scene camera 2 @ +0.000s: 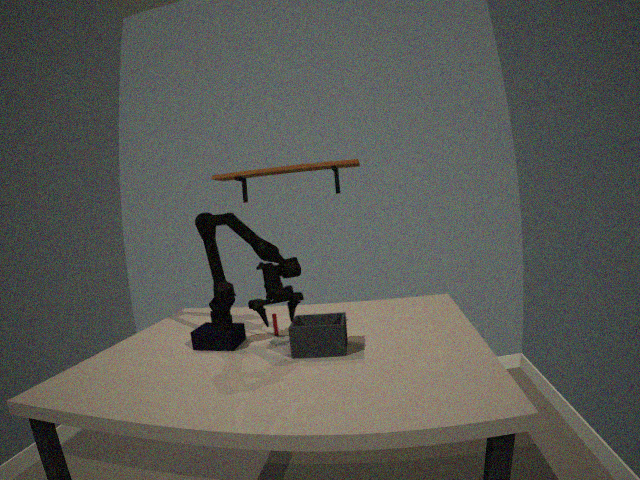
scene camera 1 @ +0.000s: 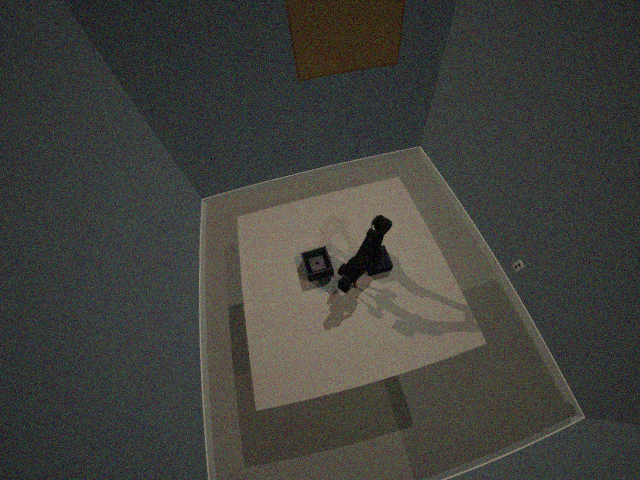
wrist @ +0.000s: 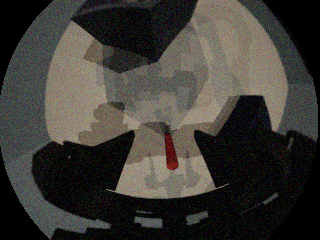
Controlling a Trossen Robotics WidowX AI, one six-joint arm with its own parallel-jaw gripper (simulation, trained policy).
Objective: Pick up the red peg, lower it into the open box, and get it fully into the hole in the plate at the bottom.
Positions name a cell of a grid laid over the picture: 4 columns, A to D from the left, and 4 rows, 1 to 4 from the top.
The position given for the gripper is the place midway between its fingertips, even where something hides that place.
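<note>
The gripper (scene camera 2: B3) is visible in the wrist view (wrist: C3) too. A box (scene camera 2: C3) is also present.
</note>
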